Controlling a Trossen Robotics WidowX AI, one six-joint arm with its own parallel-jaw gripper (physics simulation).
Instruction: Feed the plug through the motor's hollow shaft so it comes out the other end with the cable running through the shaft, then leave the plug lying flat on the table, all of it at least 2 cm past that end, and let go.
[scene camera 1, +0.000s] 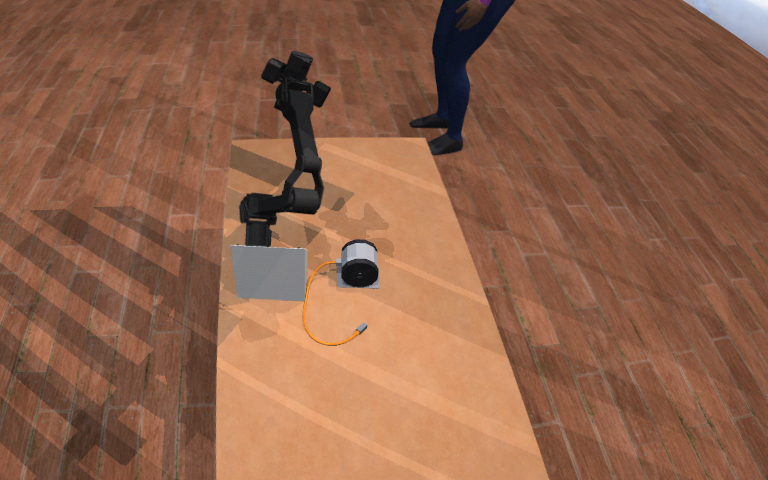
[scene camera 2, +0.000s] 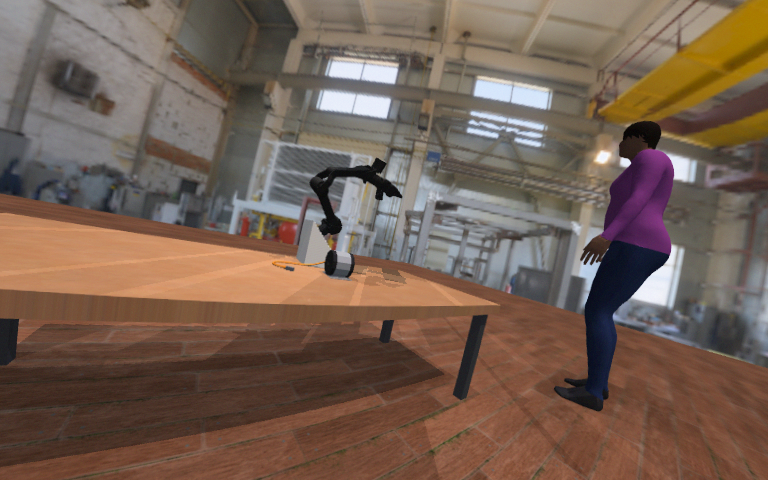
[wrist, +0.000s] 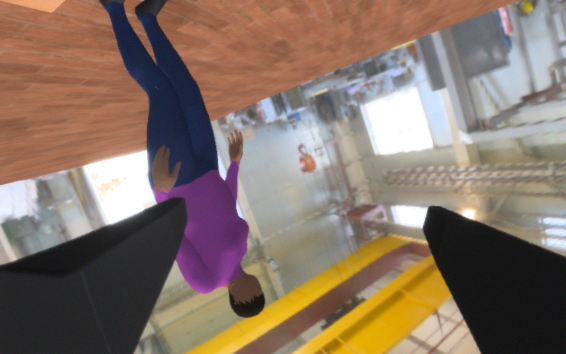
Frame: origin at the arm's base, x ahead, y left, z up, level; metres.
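Seen in the pictures: gripper, between the fingertips: (scene camera 2: 399, 195) (wrist: 307, 213); arm's base, origin of its link: (scene camera 1: 256, 246) (scene camera 2: 316, 234).
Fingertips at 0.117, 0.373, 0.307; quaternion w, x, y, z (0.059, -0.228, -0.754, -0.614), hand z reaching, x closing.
Note:
Offsets run from my fingertips to a thing's middle, as dx, dy, dz. "spot": to the spot under its first point. Level surfaces: height alone.
The motor @[+0.162, -0.354, -0.397] (scene camera 1: 359, 251) (scene camera 2: 341, 263), a silver cylinder with black end rings, lies on its side on a grey base plate. The small centre of its near end @[spot: +0.162, -0.391, -0.406] (scene camera 1: 359, 275) faces scene camera 1. An orange cable @[spot: +0.005, -0.507, -0.443] (scene camera 1: 304, 318) leaves the base's left side and curves round to the grey plug @[+0.154, -0.547, -0.441] (scene camera 1: 361, 328) (scene camera 2: 289, 268). The plug lies on the table in front of that end, apart from the motor. My gripper (scene camera 2: 400, 195) (wrist: 307, 213) is open and empty, raised high beyond the motor and pointing away from it. Motor and plug do not show in the wrist view.
An upright grey panel (scene camera 1: 269, 273) (scene camera 2: 310, 243) stands by my arm's base, left of the motor. The wooden table @[dz -0.448] (scene camera 1: 396, 407) (scene camera 2: 169, 271) carries these things. A person (scene camera 1: 453, 73) (scene camera 2: 640, 209) (wrist: 210, 225) in a purple top stands beyond the table's far end.

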